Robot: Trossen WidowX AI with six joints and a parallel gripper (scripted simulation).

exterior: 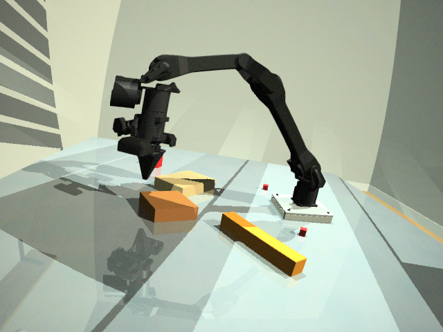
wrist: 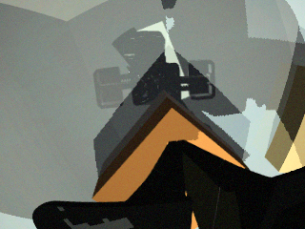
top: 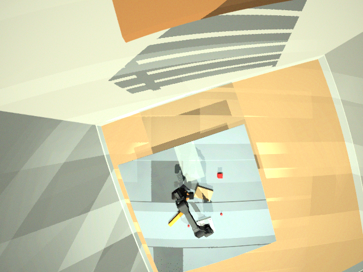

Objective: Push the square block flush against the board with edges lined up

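Now: the orange square block 6 cm behind my gripper tip, 2 cm to the left of it and 5 cm below it. Round my gripper tip: flat pale block 11 cm behind, 16 cm to the right, 5 cm below; then red cube 2 cm behind, 38 cm to the right, 4 cm below; then long orange board 23 cm behind, 17 cm to the left, 5 cm below.
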